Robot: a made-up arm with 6 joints. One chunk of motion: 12 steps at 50 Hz.
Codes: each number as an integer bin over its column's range. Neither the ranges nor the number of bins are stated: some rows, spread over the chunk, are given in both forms.
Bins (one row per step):
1: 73 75 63 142 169 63
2: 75 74 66 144 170 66
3: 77 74 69 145 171 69
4: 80 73 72 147 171 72
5: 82 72 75 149 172 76
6: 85 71 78 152 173 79
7: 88 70 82 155 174 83
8: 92 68 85 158 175 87
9: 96 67 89 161 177 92
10: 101 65 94 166 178 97
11: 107 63 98 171 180 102
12: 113 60 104 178 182 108
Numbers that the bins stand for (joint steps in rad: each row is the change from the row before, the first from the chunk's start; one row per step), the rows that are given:
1: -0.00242 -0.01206 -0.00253 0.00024 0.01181 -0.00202
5: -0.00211 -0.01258 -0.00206 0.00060 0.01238 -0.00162
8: -0.00175 -0.01327 -0.00167 0.00105 0.01294 -0.00127
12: -0.00101 -0.01465 -0.00092 0.00207 0.01426 -0.00061
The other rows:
2: -0.00235 -0.01223 -0.00241 0.00034 0.01200 -0.00193
3: -0.00228 -0.01223 -0.00229 0.00039 0.01219 -0.00184
4: -0.00218 -0.01240 -0.00218 0.00049 0.01219 -0.00174
6: -0.00200 -0.01275 -0.00194 0.00075 0.01256 -0.00152
7: -0.00189 -0.01292 -0.00178 0.00090 0.01275 -0.00140
9: -0.00161 -0.01344 -0.00151 0.00121 0.01332 -0.00111
10: -0.00144 -0.01378 -0.00131 0.00146 0.01351 -0.00096
11: -0.00122 -0.01413 -0.00116 0.00172 0.01388 -0.00080

